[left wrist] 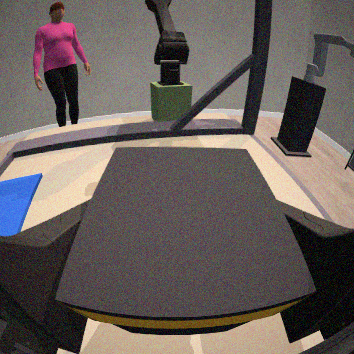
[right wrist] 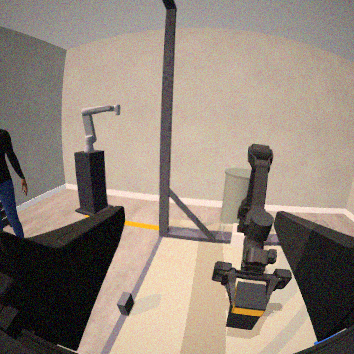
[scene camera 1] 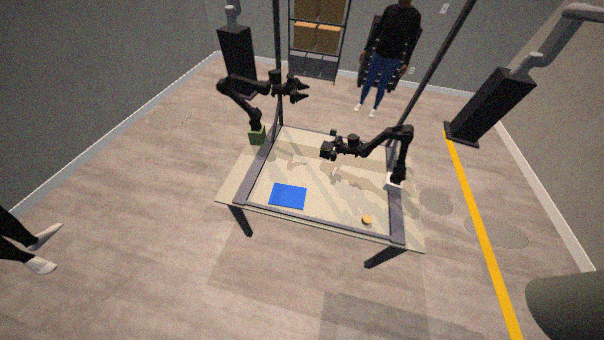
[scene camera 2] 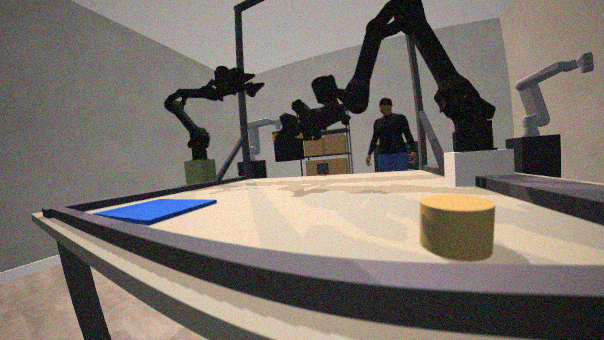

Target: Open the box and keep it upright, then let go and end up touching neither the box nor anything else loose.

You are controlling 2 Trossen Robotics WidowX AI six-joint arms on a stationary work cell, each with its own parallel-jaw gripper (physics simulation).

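Where they show: left gripper, fingertip midpoint: [left wrist: 181,198] [right wrist: 247,308] [scene camera 1: 323,146] [scene camera 2: 282,139]; right gripper, fingertip midpoint: [right wrist: 203,217] [scene camera 1: 309,91] [scene camera 2: 259,79]; left arm's base at its link origin: [scene camera 1: 395,179] [scene camera 2: 473,151]; right arm's base at its link origin: [left wrist: 169,83] [scene camera 1: 256,128].
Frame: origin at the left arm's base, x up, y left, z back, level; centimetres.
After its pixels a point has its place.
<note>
A dark box [scene camera 1: 327,150] [scene camera 2: 289,148] {x 4.8, y 3.2, z -44.6 cm} [left wrist: 185,240] [right wrist: 243,320] {x 5.0, y 0.2, z -50.4 cm} with a yellow band below its flat dark top is held above the table, roughly upright. Its top looks closed. My left gripper [scene camera 1: 329,148] {x 8.3, y 0.0, z -49.3 cm} [left wrist: 181,198] {x 8.3, y 0.0, z -49.3 cm} [right wrist: 247,308] {x 8.3, y 0.0, z -49.3 cm} is shut on the box, one finger on each side; in scene camera 2 its fingers are dark against the box and hard to tell apart. My right gripper [scene camera 1: 303,91] {x 37.1, y -9.9, z -65.6 cm} [scene camera 2: 258,83] {x 37.1, y -9.9, z -65.6 cm} [right wrist: 203,217] {x 37.1, y -9.9, z -65.6 cm} is open and empty, high up and well apart from the box.
A blue flat mat [scene camera 1: 287,196] {x -5.9, y 35.4, z -58.7 cm} [scene camera 2: 157,210] {x -5.9, y 35.8, z -53.5 cm} [left wrist: 17,202] {x -5.9, y 30.5, z -61.2 cm} lies on the table [scene camera 1: 320,200] {x -6.8, y 29.4, z -39.4 cm}. A yellow cylinder [scene camera 1: 366,219] {x -3.3, y 32.1, z -11.6 cm} [scene camera 2: 457,230] {x -4.6, y 34.0, z -11.6 cm} stands near the front edge. A small dark block [scene camera 1: 333,132] {x -2.8, y -29.1, z -48.9 cm} [right wrist: 125,303] {x -1.3, y -29.0, z -50.6 cm} is at the back edge. Dark frame posts [left wrist: 257,65] {x 13.8, y -22.1, z -90.3 cm} [right wrist: 167,120] {x 44.3, y -34.7, z -7.7 cm} rise at the table's sides.
</note>
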